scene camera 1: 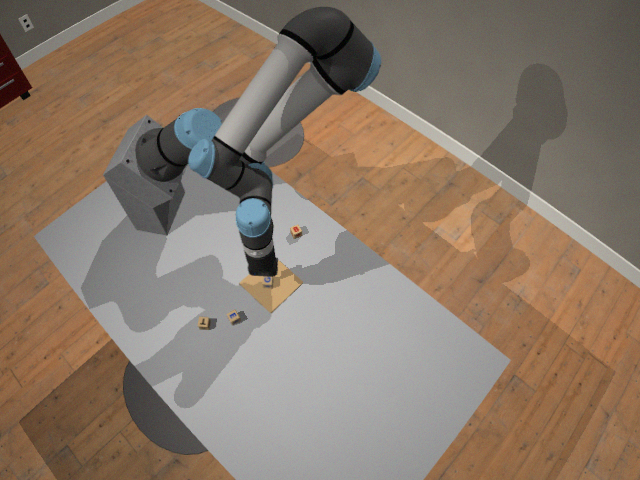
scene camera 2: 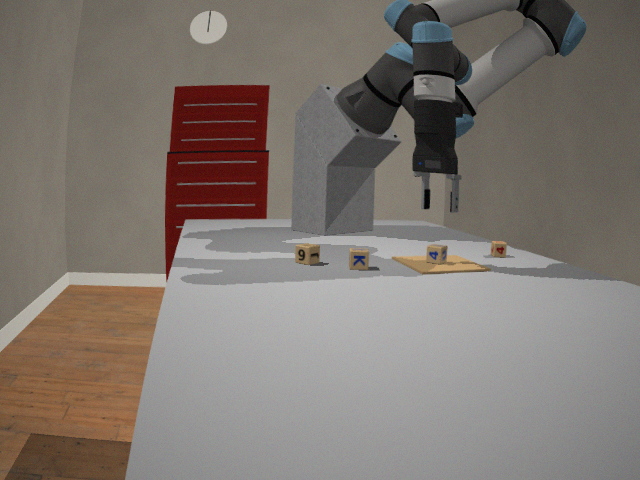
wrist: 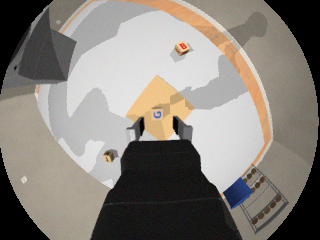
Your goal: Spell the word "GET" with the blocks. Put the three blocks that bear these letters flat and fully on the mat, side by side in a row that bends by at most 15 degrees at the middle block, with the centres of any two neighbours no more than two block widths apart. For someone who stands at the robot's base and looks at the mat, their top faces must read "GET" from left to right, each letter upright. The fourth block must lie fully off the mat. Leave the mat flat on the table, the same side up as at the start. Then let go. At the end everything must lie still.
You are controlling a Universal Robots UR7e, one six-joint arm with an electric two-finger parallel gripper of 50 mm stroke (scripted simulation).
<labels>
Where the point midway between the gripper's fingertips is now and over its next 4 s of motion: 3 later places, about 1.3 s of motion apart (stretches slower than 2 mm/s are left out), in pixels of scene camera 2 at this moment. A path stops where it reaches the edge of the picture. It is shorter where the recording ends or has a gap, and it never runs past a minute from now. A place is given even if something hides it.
My gripper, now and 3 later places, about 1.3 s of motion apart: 439, 210; 438, 231; 437, 245; 436, 257
</labels>
